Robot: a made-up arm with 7 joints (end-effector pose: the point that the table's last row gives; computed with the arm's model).
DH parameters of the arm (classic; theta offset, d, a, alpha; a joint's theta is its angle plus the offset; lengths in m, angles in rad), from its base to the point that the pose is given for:
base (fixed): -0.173 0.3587 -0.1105 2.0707
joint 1: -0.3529 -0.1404 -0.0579 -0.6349
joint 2: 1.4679 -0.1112 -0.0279 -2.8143
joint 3: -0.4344 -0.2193 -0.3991 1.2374
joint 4: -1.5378 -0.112 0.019 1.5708
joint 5: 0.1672 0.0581 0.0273 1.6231
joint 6: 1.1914 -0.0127 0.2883 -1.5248
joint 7: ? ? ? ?
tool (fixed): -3.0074 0.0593 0 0
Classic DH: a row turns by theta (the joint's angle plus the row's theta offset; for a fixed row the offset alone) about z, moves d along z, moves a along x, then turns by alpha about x.
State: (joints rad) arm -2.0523 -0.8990 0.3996 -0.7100 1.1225 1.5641 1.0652
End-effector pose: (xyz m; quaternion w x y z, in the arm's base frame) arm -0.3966 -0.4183 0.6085 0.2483 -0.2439 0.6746 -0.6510
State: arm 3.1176 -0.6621 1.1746 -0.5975 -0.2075 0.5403 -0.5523
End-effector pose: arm 0.5155 -0.0658 0.3539 0.2725 0.3265 -0.8445 -0.3254
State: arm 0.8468 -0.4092 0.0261 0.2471 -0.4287 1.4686 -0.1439
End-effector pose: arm 0.1640 0.1659 -0.0555 0.8203 0.4917 -0.2920 0.0096
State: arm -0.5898 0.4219 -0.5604 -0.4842 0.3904 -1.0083 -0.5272
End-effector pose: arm 0.2015 0.3233 -0.2184 0.9582 -0.1048 -0.2647 0.0279
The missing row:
joint 7: 1.5214 0.1772 -0.0292 -1.9064
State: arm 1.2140 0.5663 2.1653 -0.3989 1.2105 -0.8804 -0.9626
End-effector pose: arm -0.5138 0.2196 -0.1108 0.6411 -0.4594 0.4388 -0.4306
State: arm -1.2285 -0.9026 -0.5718 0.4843 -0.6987 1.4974 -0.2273
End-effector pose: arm -0.6417 0.0819 0.3916 0.5506 0.4973 0.6703 -0.0147
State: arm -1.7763 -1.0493 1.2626 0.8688 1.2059 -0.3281 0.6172
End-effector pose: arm 0.4093 -0.3968 0.4040 0.0242 -0.6725 0.1565 0.7230
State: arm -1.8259 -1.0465 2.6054 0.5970 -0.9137 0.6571 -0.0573
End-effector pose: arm 0.4121 0.3320 0.0948 0.8694 0.3278 -0.3490 0.1219
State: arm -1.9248 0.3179 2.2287 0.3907 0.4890 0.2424 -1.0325
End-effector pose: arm 0.3465 -0.4852 0.5545 0.1266 -0.0043 0.5010 0.8561
